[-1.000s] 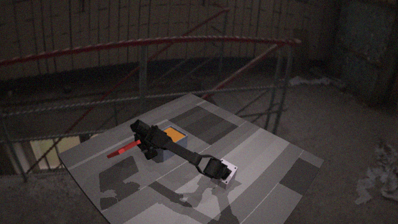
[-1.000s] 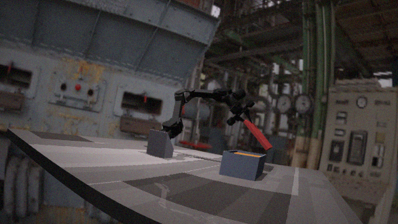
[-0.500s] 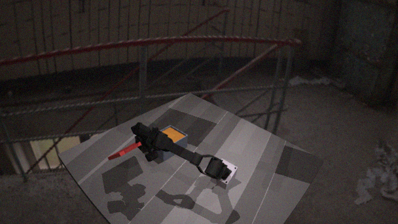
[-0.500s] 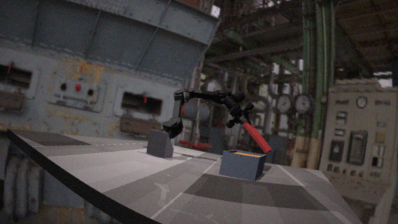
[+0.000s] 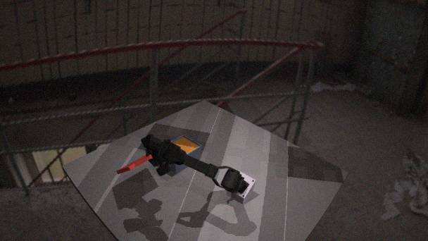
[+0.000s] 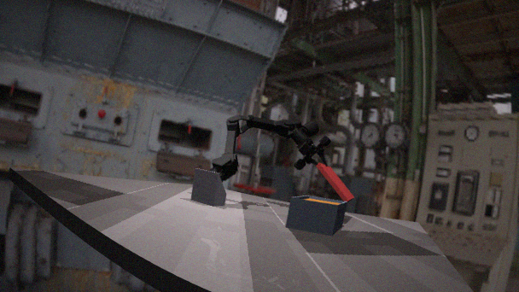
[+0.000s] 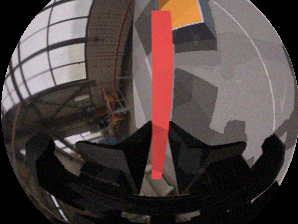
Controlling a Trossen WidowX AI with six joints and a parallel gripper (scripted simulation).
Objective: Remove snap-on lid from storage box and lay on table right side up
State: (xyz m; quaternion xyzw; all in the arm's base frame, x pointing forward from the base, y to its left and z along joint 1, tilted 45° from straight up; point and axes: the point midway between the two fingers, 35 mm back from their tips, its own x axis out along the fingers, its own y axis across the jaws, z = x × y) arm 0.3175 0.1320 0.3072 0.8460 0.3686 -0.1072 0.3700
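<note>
Right now my gripper tip is 60 mm short of the red lid, 10 mm to the right of it and 50 mm above it. Round my gripper tip: storage box (90 mm ahead, 280 mm to the right, 160 mm below).
</note>
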